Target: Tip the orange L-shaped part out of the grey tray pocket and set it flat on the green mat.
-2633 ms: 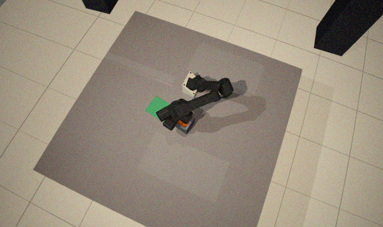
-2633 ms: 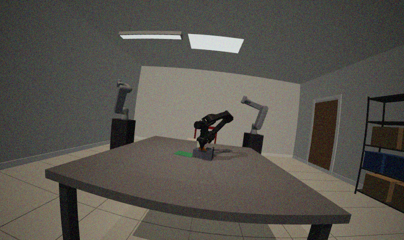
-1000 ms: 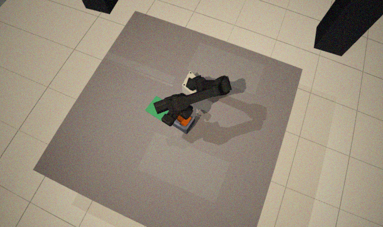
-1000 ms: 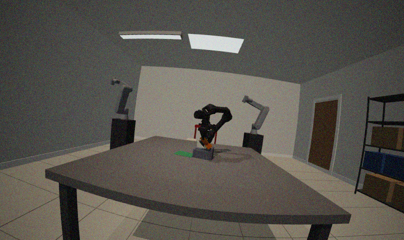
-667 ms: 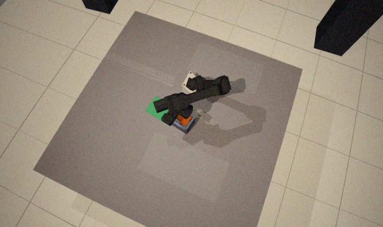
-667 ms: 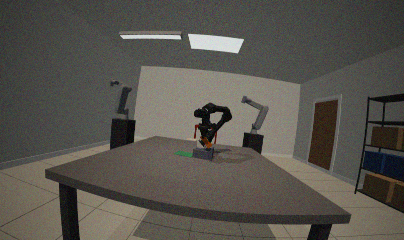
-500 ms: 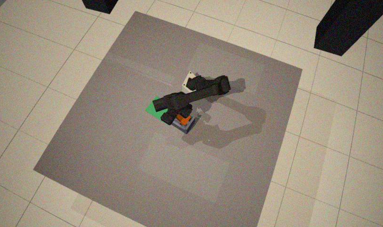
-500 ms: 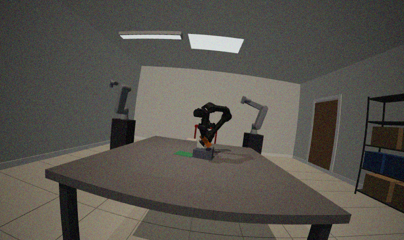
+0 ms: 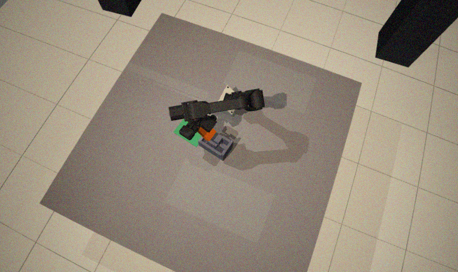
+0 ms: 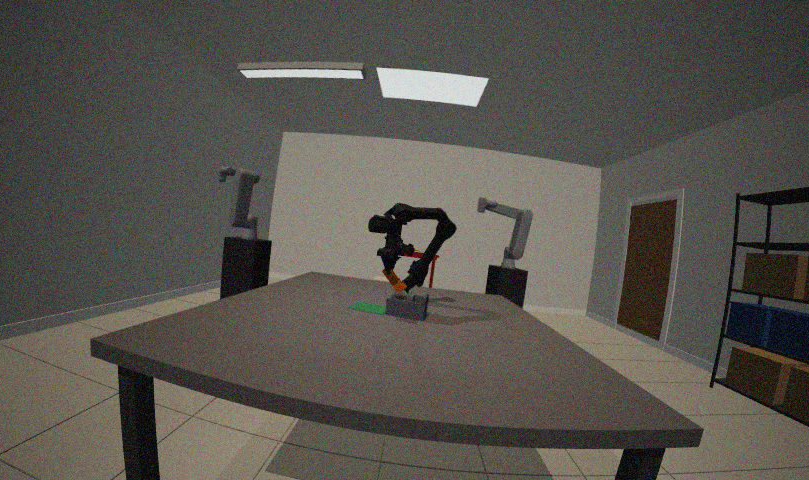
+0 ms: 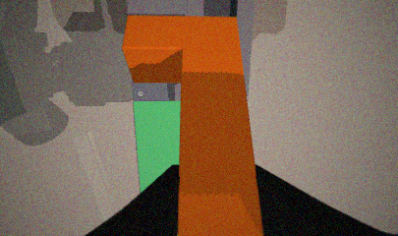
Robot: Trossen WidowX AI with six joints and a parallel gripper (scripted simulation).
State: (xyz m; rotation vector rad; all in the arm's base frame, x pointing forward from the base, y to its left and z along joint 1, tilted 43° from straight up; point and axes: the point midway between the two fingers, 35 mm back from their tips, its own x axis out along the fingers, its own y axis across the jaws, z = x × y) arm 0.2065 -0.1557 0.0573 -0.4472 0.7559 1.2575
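My gripper tip is now 30 mm past the green mat, 60 mm to the left of it and 170 mm above it. Also, from my gripper tip: orange L-shaped part: 10 mm behind, 30 mm to the left, 30 mm below.
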